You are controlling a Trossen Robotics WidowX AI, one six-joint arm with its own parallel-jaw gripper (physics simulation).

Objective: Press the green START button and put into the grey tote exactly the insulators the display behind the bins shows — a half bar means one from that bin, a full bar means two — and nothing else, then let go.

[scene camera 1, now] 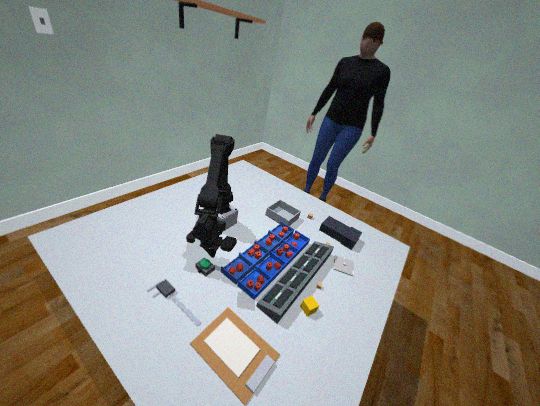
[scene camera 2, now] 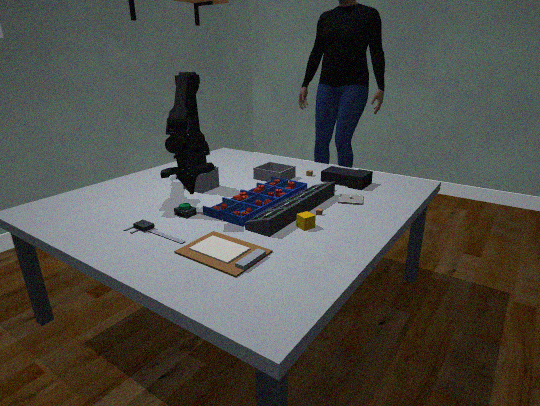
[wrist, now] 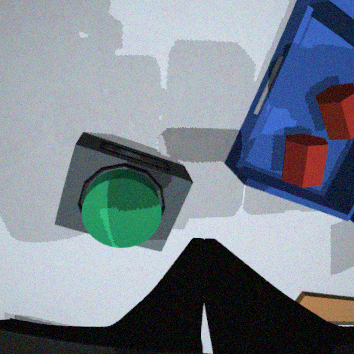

my gripper: scene camera 1; scene camera 2; wrist 201,248
same spot on black box: (scene camera 1: pixel 348 236) = (scene camera 2: pixel 354 175)
same spot on my gripper: (scene camera 2: pixel 188 180) = (scene camera 1: pixel 211 250)
